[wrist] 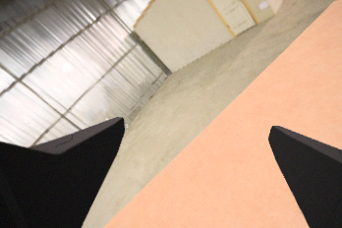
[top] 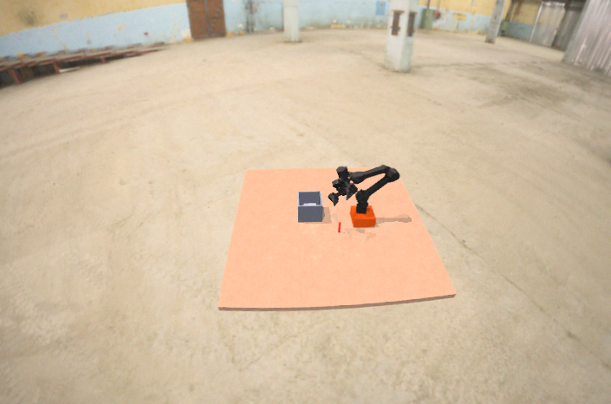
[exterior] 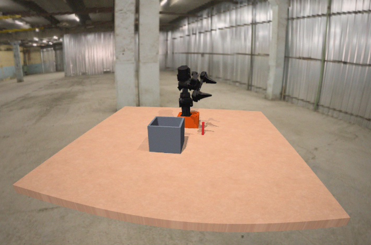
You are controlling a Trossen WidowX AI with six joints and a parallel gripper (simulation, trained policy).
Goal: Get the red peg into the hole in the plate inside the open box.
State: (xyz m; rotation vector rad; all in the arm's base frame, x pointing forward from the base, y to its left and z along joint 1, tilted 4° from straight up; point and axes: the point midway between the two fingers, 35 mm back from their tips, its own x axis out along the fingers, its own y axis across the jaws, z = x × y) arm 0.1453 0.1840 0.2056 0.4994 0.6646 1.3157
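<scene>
Right now my gripper tip is 1 cm past the red peg, 6 cm to the left of it and 25 cm above it. From my gripper tip the other things lie so: light grey plate: 20 cm ahead, 20 cm to the right, 24 cm below.
</scene>
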